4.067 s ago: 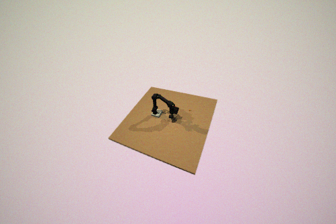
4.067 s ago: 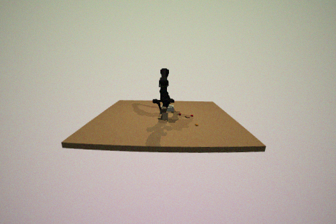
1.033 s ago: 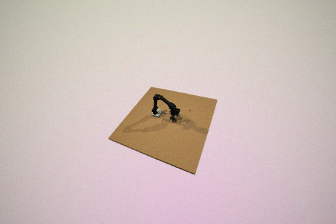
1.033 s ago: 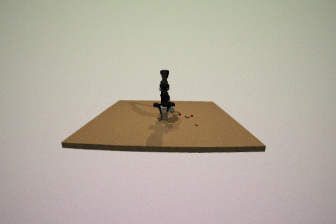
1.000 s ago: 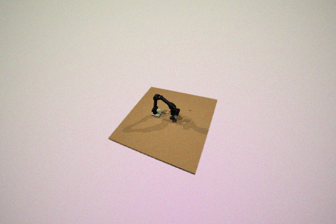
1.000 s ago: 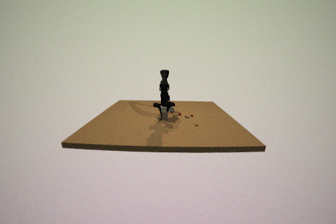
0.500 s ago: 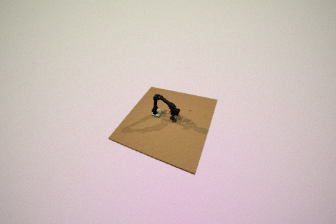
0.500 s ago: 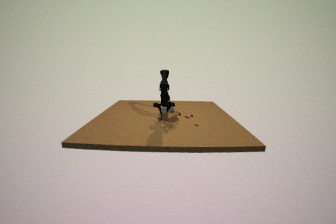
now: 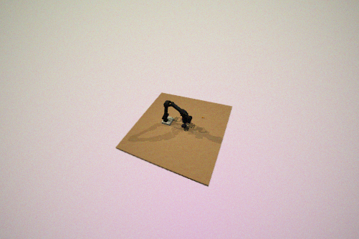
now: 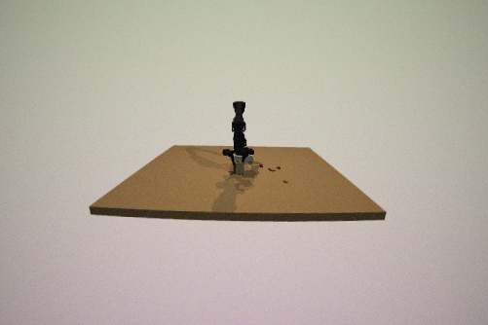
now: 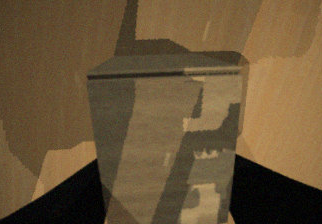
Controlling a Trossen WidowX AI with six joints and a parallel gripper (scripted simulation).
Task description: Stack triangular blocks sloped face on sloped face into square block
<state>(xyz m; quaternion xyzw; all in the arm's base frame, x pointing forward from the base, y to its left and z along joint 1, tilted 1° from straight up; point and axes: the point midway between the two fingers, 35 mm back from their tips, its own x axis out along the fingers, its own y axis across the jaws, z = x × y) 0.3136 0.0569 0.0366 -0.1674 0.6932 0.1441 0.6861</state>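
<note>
My gripper tip is 10 mm below the wooden triangular block. Round my gripper tip: small red cube: 140 mm behind, 130 mm to the left, 30 mm below; then orange piece: 110 mm ahead, 300 mm to the left, 40 mm below.
</note>
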